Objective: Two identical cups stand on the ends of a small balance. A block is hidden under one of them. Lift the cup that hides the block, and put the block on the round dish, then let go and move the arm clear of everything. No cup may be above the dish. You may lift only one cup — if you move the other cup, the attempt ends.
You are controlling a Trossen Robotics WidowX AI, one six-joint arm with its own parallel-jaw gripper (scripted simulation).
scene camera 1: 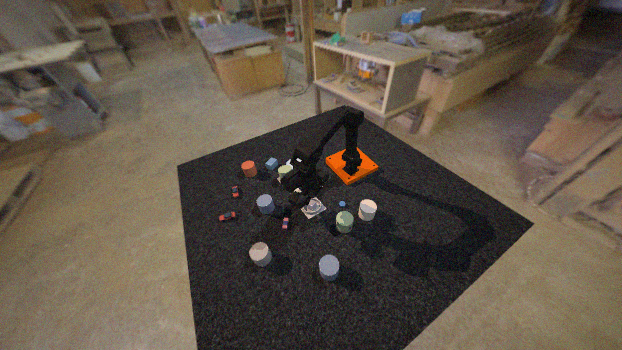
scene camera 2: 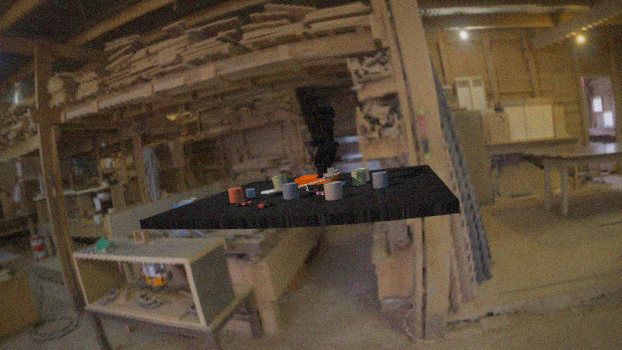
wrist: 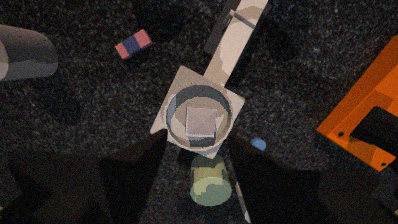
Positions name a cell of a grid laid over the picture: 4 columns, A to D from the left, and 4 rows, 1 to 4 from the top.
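Observation:
The wrist view shows the gripper (wrist: B3) and a grey block (wrist: C3).

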